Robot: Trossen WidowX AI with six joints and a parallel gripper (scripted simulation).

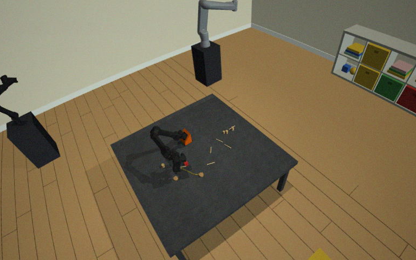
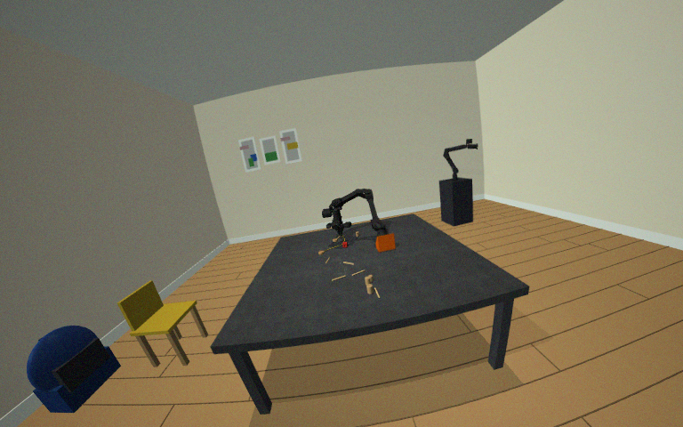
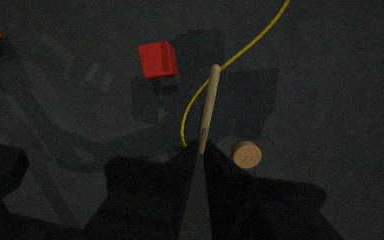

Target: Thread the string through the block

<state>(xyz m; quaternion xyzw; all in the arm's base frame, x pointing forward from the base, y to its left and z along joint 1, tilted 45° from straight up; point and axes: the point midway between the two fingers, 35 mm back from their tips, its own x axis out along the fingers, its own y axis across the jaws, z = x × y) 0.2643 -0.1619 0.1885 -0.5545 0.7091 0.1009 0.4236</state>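
Now: the thin wooden stick 10 mm ahead of my gripper tip and 10 mm to the left of it. Round my gripper tip: red block: 20 mm behind, 90 mm to the left, 40 mm below; round wooden button: 160 mm ahead, 120 mm to the left, 50 mm below.
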